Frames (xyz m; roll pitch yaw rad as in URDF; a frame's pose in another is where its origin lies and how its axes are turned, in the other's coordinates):
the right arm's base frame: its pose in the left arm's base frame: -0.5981 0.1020 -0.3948 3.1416 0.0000 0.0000
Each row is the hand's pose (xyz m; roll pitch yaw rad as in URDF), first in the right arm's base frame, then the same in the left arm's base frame.
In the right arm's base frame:
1: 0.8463 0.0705 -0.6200 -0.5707 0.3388 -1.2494
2: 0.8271 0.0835 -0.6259 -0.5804 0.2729 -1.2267
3: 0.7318 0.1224 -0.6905 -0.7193 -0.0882 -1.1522
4: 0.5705 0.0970 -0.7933 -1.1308 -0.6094 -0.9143
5: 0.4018 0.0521 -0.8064 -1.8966 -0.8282 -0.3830
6: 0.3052 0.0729 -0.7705 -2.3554 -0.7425 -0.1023
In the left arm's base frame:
1: 0.2482 0.0315 0.2252 2.5709 -0.3388 1.2494
2: 0.2290 0.0185 0.2311 2.5612 -0.2729 1.2267
3: 0.1337 -0.0204 0.2957 2.4223 0.0882 1.1522
4: -0.0276 0.0050 0.3985 2.0108 0.6094 0.9143
5: -0.1963 0.0499 0.4116 1.2450 0.8282 0.3830
6: -0.2929 0.0291 0.3757 0.7862 0.7425 0.1023

